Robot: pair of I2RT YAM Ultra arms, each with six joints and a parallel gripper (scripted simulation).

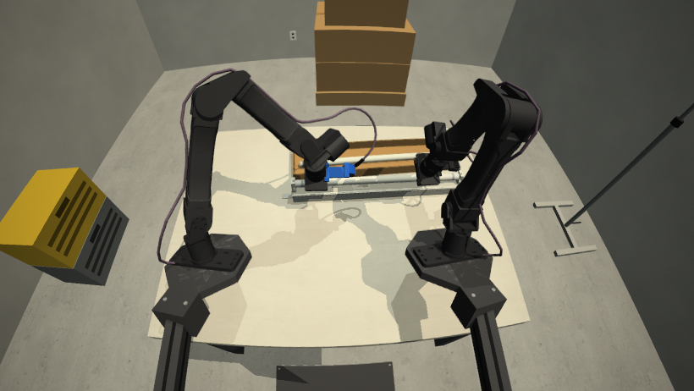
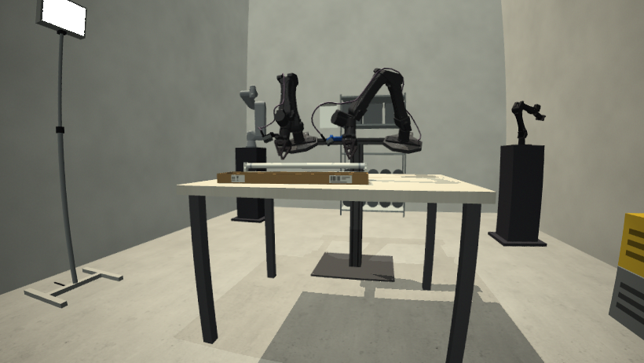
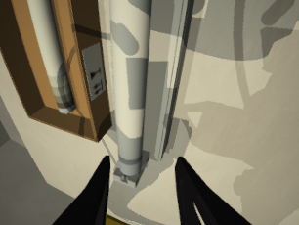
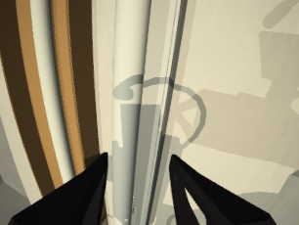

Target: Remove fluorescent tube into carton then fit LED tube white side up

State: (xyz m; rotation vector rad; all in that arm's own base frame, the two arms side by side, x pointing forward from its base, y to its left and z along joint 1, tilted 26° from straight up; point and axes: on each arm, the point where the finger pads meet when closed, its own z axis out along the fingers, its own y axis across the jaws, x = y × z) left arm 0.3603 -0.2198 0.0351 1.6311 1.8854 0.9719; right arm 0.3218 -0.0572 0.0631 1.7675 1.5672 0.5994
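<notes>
The white light fixture is 3 cm ahead of my right hand, 12 cm to the left of it and 6 cm below it. From my right hand the other things lie so: old fluorescent tube (18 cm ahead, 12 cm to the left, 10 cm below); then LED tube (3 cm ahead, 12 cm to the left, 5 cm below); then brown carton (18 cm ahead, 12 cm to the left, 9 cm below).
</notes>
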